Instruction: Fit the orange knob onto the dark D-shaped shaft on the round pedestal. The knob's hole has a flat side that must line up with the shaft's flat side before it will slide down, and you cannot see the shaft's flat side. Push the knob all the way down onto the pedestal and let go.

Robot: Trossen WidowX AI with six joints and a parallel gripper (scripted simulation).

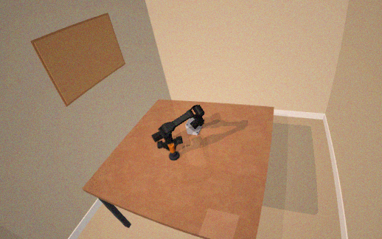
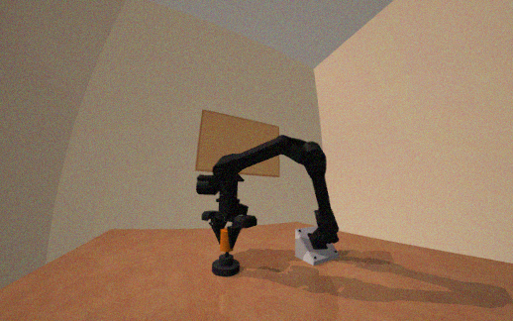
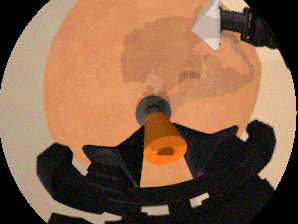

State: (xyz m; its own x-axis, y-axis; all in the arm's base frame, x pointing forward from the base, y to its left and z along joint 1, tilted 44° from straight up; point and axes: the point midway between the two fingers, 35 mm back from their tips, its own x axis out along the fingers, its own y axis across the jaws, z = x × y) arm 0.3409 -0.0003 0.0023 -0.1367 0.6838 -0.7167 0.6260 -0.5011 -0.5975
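My gripper tip is now 20 mm below the orange knob. Also, from my gripper tip: round dark pedestal: 40 mm below.
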